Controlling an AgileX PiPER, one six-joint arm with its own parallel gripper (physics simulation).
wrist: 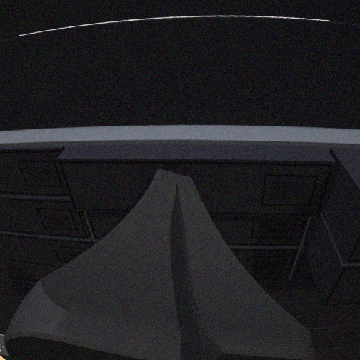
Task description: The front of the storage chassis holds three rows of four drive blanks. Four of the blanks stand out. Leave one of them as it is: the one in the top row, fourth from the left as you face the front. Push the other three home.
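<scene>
My gripper [167,193] is shut, its two dark fingers together and empty, with the tips over the face of a wide dark top-row blank [230,186]. That blank stands out past the middle-row blank [275,226] and bottom-row blank [265,264] under it. I cannot tell whether the tips touch it. At the right edge, another top-row blank [346,215] stands out further, and the blank below it [351,285] also stands out. Both are cut off by the frame. In the left column, the top blank [42,173], middle blank [58,218] and bottom blank [70,251] sit further back.
The grey front edge of the chassis top [180,133] runs across the view above the blanks. The dark chassis top [180,80] lies behind it, with a thin bright line far back. The fingers hide parts of the lower rows. The scene is very dark.
</scene>
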